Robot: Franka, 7 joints.
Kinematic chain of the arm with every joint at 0, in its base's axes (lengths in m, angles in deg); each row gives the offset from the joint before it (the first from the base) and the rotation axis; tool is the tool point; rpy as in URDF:
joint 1: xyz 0 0 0.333 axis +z
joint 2: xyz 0 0 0 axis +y
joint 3: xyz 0 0 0.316 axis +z
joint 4: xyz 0.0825 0 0 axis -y
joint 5: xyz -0.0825 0 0.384 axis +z
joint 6: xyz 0 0 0 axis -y
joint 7: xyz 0.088 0 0 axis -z
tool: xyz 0 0 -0.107 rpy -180 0 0
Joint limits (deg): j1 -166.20..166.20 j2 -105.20..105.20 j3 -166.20..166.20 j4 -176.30..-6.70 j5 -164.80..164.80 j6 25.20..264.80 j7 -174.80..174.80
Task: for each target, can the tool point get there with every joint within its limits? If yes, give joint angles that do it. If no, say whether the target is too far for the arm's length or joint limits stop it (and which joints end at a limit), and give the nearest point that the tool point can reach.
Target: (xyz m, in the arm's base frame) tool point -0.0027 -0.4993 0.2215
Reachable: yes | joints 124.46 -26.23 133.70 -126.49 75.87 89.20 45.70
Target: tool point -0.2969 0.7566 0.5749
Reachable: yes | joints -85.28 -85.81 -56.84 -31.61 -118.04 153.09 4.94
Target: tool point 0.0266 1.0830 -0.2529
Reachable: no: too far | nearest point 0.0185 0.7544 -0.0751 | short by 0.374 m
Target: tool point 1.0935 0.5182 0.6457
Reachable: no: too far | nearest point 0.7506 0.3557 0.5476 | short by 0.392 m
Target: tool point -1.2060 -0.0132 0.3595
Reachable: no: too far | nearest point -0.8576 -0.0094 0.3518 | short by 0.348 m
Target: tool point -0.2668 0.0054 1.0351
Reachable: yes | joints -50.33 -41.92 -11.95 -49.34 102.07 210.57 -80.38
